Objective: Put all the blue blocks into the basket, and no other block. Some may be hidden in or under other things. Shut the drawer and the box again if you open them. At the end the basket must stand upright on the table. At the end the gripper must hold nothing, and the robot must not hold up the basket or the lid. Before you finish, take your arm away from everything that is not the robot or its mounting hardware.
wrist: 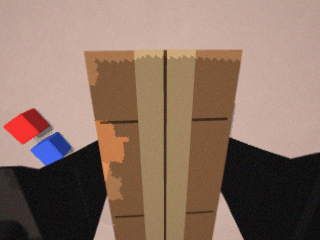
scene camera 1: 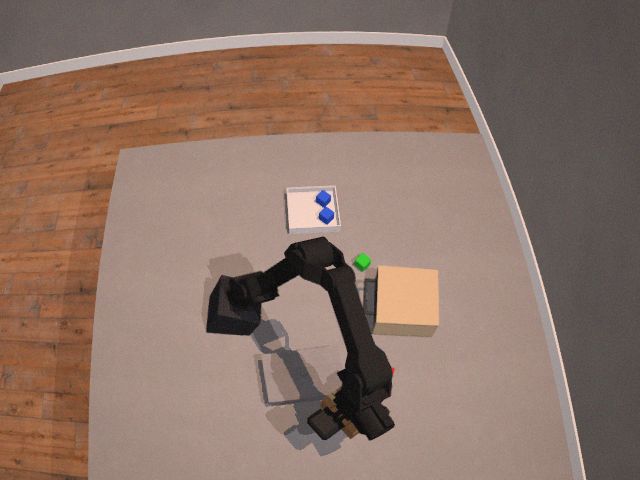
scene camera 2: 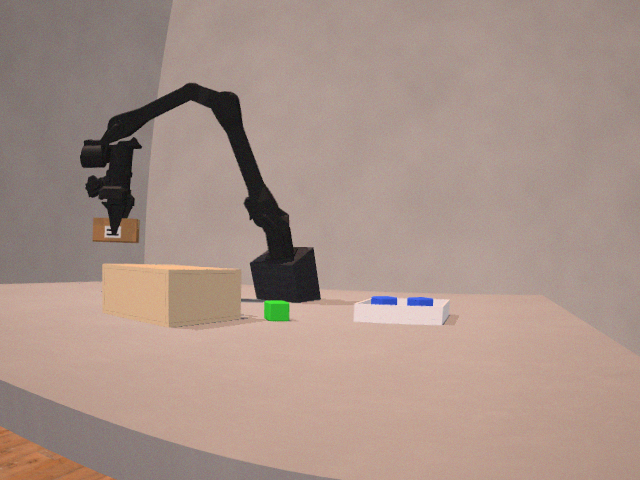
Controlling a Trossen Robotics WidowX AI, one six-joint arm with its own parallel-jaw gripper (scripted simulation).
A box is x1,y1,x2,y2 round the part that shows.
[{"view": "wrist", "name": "gripper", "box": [0,138,319,239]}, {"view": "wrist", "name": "slatted wooden block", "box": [84,49,242,239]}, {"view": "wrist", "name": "red block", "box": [4,108,49,143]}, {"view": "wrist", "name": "blue block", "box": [31,132,70,164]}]
